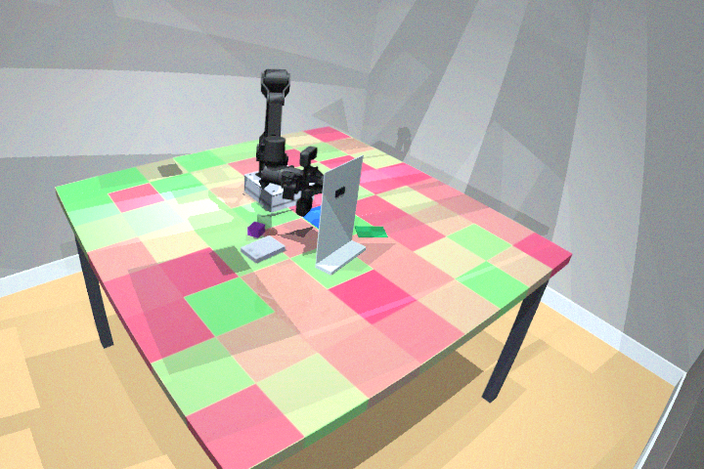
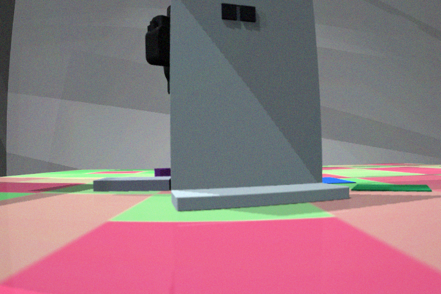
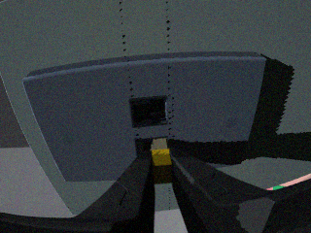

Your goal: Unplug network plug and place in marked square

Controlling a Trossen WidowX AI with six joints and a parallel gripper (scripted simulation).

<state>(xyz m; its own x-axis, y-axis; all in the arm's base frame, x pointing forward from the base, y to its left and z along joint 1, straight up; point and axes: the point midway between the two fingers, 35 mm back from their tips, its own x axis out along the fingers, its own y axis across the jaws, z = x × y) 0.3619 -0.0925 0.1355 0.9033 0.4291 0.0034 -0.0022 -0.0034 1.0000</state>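
The blue marked square lies 160 mm behind my gripper tip, 130 mm to the left of it and 200 mm below it. The rest, counted from my gripper tip: flat grey plate: 110 mm behind, 150 mm to the right, 190 mm below; then grey panel: 30 mm ahead, 70 mm below; then network plug: right at my gripper tip.
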